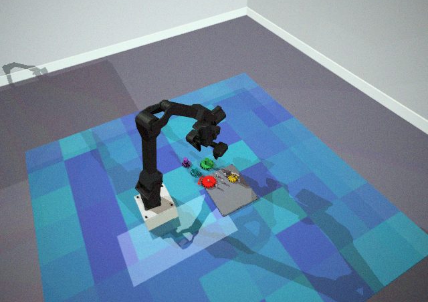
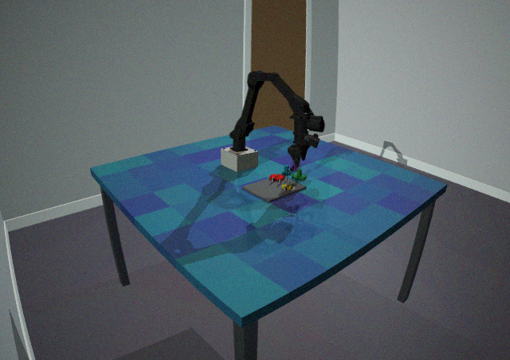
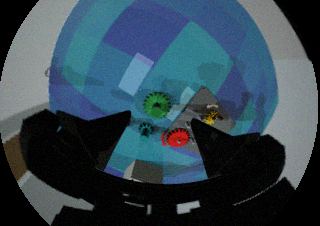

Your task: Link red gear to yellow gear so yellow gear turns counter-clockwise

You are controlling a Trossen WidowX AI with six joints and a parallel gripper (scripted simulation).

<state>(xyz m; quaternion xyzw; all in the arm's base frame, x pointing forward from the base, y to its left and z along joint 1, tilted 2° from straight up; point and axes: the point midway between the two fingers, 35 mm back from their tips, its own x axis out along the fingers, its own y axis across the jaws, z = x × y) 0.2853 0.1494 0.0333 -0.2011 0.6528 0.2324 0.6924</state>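
Right now the green gear is 1 cm behind my gripper tip and 5 cm below it. Also, from my gripper tip: small teal gear: 8 cm behind, 2 cm to the right, 5 cm below; then red gear: 4 cm behind, 10 cm to the right, 6 cm below; then purple gear: 10 cm behind, 4 cm to the left, 5 cm below.
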